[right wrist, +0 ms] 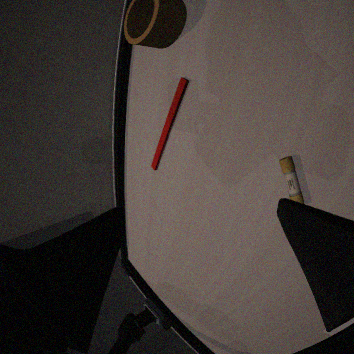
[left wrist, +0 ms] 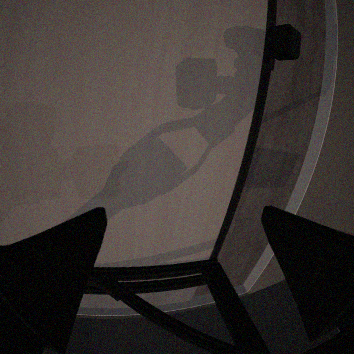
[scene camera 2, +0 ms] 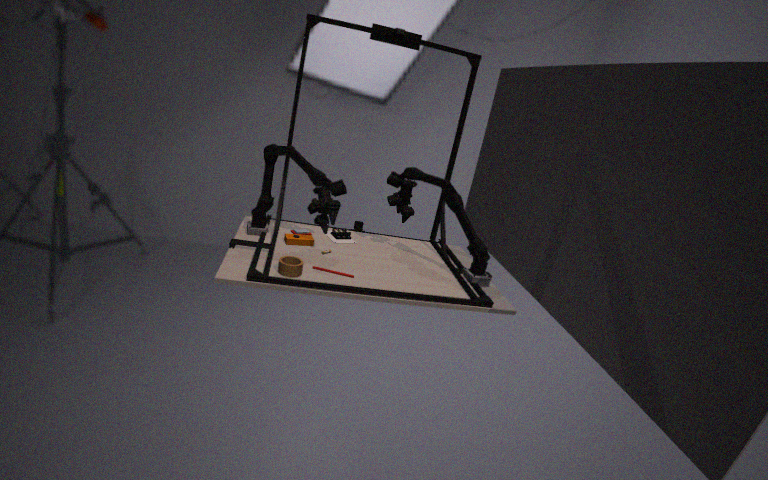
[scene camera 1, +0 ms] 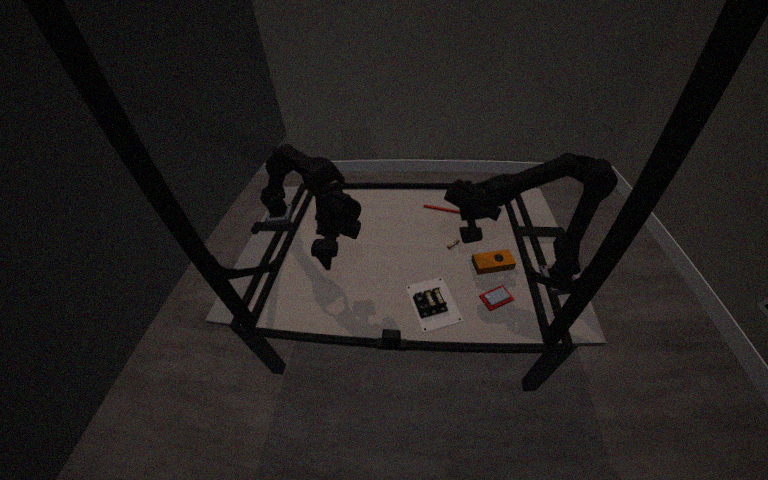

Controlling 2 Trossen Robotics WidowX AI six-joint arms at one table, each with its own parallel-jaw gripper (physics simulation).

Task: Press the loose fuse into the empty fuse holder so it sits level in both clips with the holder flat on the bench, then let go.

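Pixels of known places: left gripper, fingertip midpoint: [left wrist: 186, 215] [scene camera 2: 400, 218] [scene camera 1: 330, 260]; right gripper, fingertip midpoint: [right wrist: 203, 211] [scene camera 2: 329, 229] [scene camera 1: 457, 214]; left arm's base at its link origin: [right wrist: 150, 313] [scene camera 2: 477, 272] [scene camera 1: 278, 212]; right arm's base at its link origin: [scene camera 2: 258, 225] [scene camera 1: 560, 275].
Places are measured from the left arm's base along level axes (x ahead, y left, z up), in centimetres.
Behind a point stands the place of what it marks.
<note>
The loose fuse [scene camera 1: 453, 244] {z -3.6, x 66.6, y -23.2 cm} [scene camera 2: 326, 251] {z -3.7, x 66.8, y -22.3 cm} [right wrist: 291, 179] {z -3.4, x 67.1, y -22.6 cm}, pale with brass-coloured ends, lies on the bench; a right fingertip covers its lower end in the right wrist view. The black fuse holder [scene camera 1: 430, 302] [scene camera 2: 340, 233] sits on a white plate [scene camera 1: 439, 323] {z -4.6, x 56.3, y -53.0 cm} [scene camera 2: 346, 241] {z -4.6, x 53.1, y -39.7 cm}; two fuses show in it, with a dark place at its left in scene camera 1. My right gripper [scene camera 1: 471, 234] [scene camera 2: 329, 226] {z 7.7, x 67.7, y -20.3 cm} [right wrist: 203, 211] {z 7.7, x 67.7, y -20.3 cm} is open and empty, above the bench near the loose fuse. My left gripper [scene camera 1: 326, 264] {z 10.8, x 27.2, y -39.1 cm} [scene camera 2: 404, 219] {z 10.8, x 27.2, y -39.1 cm} [left wrist: 186, 215] {z 10.8, x 27.2, y -39.1 cm} is open and empty, raised left of the holder in scene camera 1.
An orange box [scene camera 1: 484, 263] {z -1.8, x 74.2, y -34.7 cm} [scene camera 2: 299, 240] {z -2.3, x 78.5, y -29.9 cm} and a red-edged device [scene camera 1: 496, 297] {z -3.4, x 74.7, y -47.1 cm} lie right of the holder in scene camera 1. A red stick [scene camera 1: 440, 208] {z -4.2, x 66.1, y -1.9 cm} [scene camera 2: 333, 271] {z -4.1, x 67.6, y -2.1 cm} [right wrist: 170, 124] {z -4.4, x 68.5, y -3.5 cm} and a brown ring [scene camera 2: 289, 270] {z -1.9, x 86.8, y 4.0 cm} [right wrist: 172, 22] {z -2.6, x 83.9, y -5.0 cm} lie beyond the loose fuse. A black frame [scene camera 1: 317, 339] {z -4.9, x 21.3, y -55.0 cm} borders the bench.
</note>
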